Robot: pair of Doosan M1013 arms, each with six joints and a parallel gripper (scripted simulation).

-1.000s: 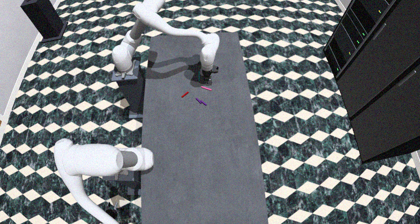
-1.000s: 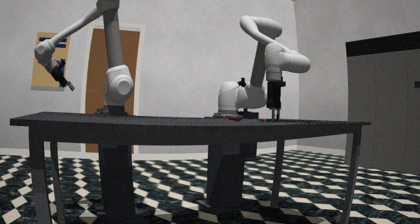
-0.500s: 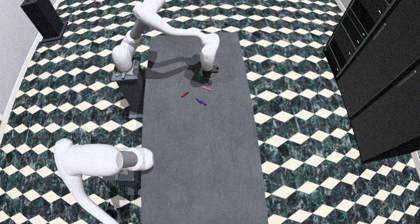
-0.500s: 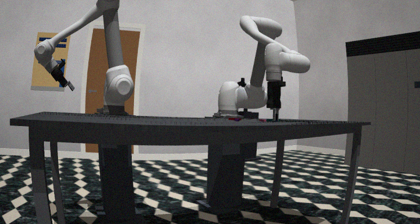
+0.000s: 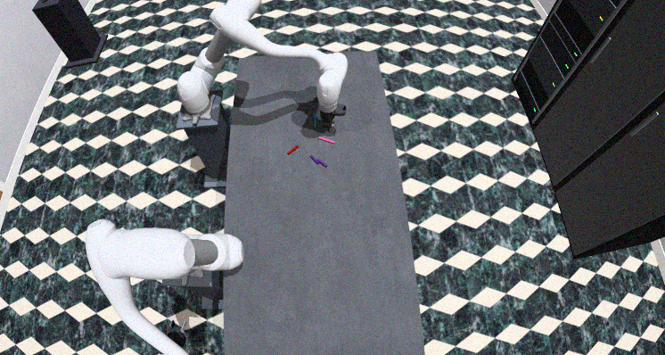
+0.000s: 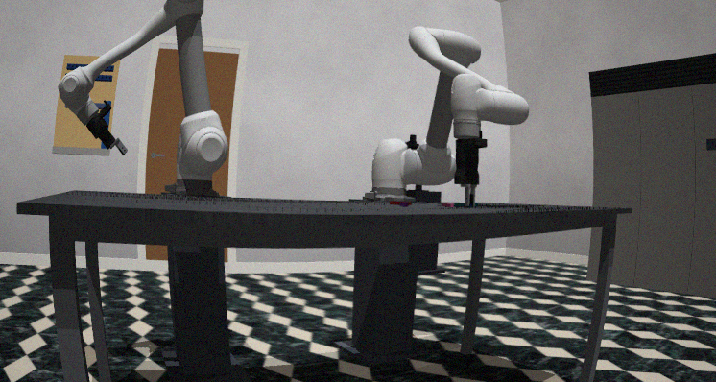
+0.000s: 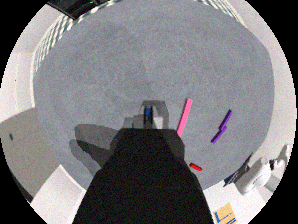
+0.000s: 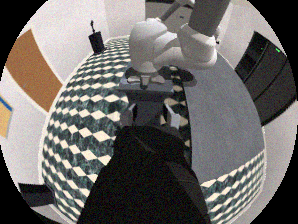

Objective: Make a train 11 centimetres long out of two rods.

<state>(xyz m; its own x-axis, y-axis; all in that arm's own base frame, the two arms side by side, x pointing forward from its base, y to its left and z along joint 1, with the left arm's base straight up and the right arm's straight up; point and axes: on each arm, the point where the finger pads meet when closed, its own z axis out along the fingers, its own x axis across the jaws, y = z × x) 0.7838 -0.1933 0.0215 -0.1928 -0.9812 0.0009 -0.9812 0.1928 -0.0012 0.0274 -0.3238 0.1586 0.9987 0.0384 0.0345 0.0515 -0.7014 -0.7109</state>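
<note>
My left hand is 3 cm past the pink rod, 6 cm to the left of it and 2 cm above it. The rest, counted from my left hand: small blue rod (2 cm below); then red rod (21 cm behind, 11 cm to the right, 2 cm below); then turquoise rod (8 cm behind, 7 cm to the left, 2 cm below).
</note>
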